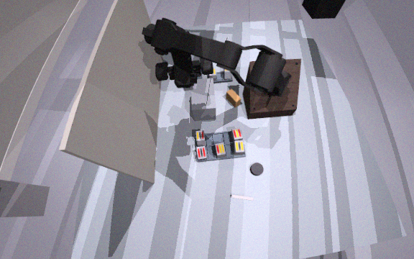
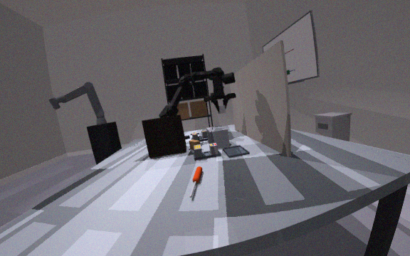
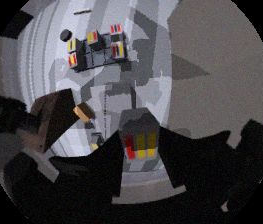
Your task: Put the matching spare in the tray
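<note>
Right now the flat grey-blue tray is 1 cm behind my gripper tip, 20 cm to the right of it and 19 cm below it. Round my gripper tip: tall slanted panel: 18 cm ahead, 3 cm to the right, 3 cm above; then stand: 15 cm behind, 18 cm to the right, 19 cm below.
</note>
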